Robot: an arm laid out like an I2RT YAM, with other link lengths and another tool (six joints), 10 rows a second.
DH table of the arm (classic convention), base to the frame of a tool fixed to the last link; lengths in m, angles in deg. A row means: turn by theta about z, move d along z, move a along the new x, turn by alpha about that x. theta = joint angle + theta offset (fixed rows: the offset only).
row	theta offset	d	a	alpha
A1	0	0.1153	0.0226	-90
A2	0	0	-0.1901	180
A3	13.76	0	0.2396	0
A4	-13.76	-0.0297	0.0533	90
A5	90	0.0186	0	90
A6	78.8	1.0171	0.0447	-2
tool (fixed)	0	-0.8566	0	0
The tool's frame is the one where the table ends.
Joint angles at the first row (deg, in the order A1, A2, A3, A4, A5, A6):
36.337 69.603 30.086 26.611 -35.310 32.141
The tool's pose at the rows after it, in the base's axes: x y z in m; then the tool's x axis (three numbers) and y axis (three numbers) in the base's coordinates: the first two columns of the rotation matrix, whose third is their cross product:
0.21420, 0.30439, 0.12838, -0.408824, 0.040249, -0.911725, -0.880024, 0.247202, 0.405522
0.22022, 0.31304, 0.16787, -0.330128, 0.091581, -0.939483, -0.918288, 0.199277, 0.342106
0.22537, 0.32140, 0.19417, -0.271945, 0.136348, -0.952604, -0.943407, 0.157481, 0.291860
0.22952, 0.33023, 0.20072, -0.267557, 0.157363, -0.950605, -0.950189, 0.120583, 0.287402
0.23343, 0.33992, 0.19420, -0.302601, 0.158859, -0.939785, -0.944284, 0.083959, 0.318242
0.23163, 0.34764, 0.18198, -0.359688, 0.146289, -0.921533, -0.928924, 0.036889, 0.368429
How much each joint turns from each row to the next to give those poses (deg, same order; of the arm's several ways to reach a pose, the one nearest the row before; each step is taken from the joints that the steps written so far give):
0.023 -4.173 4.524 -1.573 -2.337 -0.634
-0.023 -0.525 4.438 1.289 -1.510 0.022
-0.021 1.596 3.344 3.497 -1.486 0.590
-0.001 3.605 2.228 3.979 -1.552 1.726
0.000 5.048 1.902 3.889 -1.726 2.601
0.001 4.352 0.810 3.629 -2.448 3.410

